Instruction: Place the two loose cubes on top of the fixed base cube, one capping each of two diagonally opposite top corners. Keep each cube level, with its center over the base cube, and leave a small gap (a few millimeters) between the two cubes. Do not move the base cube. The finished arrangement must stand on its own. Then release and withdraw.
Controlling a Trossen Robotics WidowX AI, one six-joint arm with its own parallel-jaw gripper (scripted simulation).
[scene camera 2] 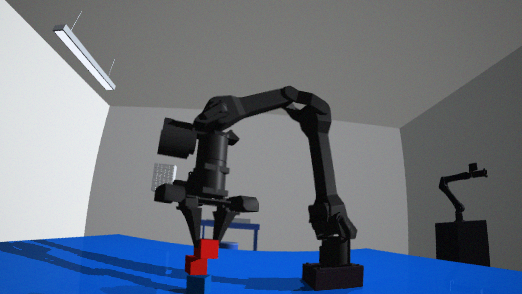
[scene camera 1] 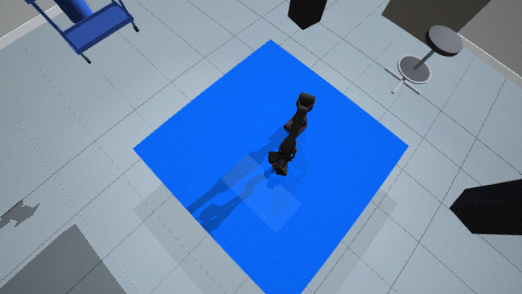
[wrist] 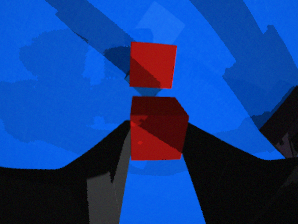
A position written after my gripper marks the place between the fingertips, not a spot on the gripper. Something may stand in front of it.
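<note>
My gripper (scene camera 2: pixel 205 248) holds a red cube (wrist: pixel 158 124), and the wrist view shows my gripper (wrist: pixel 155 126) as well. There is also another red cube (wrist: pixel 152 65).
</note>
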